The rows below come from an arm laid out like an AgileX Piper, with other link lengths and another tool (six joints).
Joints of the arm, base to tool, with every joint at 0 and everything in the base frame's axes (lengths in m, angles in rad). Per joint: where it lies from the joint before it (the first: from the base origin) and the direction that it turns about. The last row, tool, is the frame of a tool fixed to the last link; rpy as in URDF.
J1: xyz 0.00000 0.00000 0.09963 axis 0 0 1
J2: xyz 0.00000 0.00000 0.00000 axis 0 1 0
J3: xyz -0.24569 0.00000 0.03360 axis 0 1 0
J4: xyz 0.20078 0.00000 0.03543 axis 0.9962 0 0.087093
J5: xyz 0.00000 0.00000 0.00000 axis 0 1 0
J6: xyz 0.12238 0.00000 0.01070 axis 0.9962 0 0.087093
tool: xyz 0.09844 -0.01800 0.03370 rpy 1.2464 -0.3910 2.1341
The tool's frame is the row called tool.
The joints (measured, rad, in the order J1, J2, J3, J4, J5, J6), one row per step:
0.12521 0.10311 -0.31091 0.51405 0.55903 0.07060
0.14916 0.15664 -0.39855 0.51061 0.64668 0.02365
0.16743 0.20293 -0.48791 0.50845 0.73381 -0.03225
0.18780 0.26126 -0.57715 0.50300 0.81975 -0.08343
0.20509 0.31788 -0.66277 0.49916 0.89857 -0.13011
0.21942 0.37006 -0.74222 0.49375 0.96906 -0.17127
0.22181 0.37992 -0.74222 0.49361 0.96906 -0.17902
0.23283 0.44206 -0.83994 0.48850 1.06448 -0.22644
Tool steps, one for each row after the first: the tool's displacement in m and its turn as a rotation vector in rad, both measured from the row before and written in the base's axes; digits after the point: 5 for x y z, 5 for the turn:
-0.00467 0.01229 0.01062 -0.06384 0.02070 0.07398
-0.00583 0.01086 0.01245 -0.06941 0.00475 0.07180
-0.00475 0.01022 0.00987 -0.07015 0.01473 0.07210
-0.00423 0.00877 0.00958 -0.06269 0.01113 0.06631
-0.00350 0.00694 0.00884 -0.05677 0.00715 0.05798
0.00121 0.00081 -0.00142 -0.00787 0.00524 0.00546
-0.00494 0.00742 0.00892 -0.06816 0.01456 0.06939

